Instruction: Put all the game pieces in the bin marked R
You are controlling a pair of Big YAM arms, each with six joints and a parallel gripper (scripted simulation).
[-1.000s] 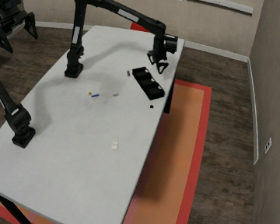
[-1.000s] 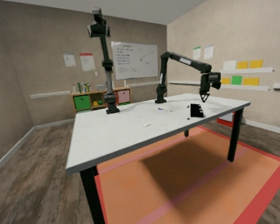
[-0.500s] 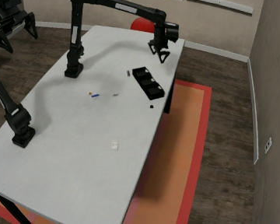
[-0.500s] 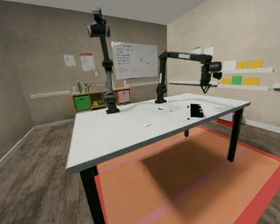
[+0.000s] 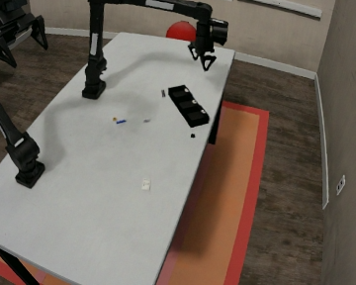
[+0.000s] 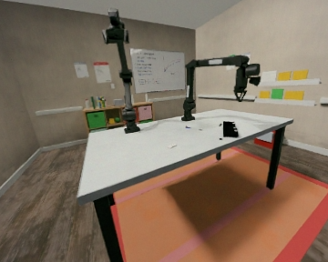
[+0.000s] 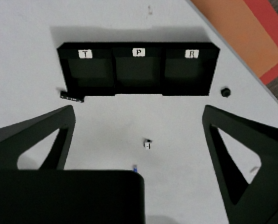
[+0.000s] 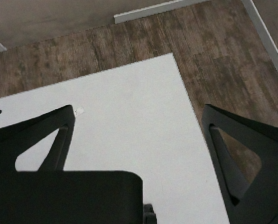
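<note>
Now: the white domino 50 mm behind my left hand, 500 mm to the right of it and 220 mm below it. Also, from my left hand: black three-compartment bin strip: 30 mm behind, 30 mm to the right, 200 mm below; dark cylinder: 170 mm behind, 30 mm to the left, 220 mm below; black piece: 40 mm ahead, 200 mm to the right, 220 mm below.
</note>
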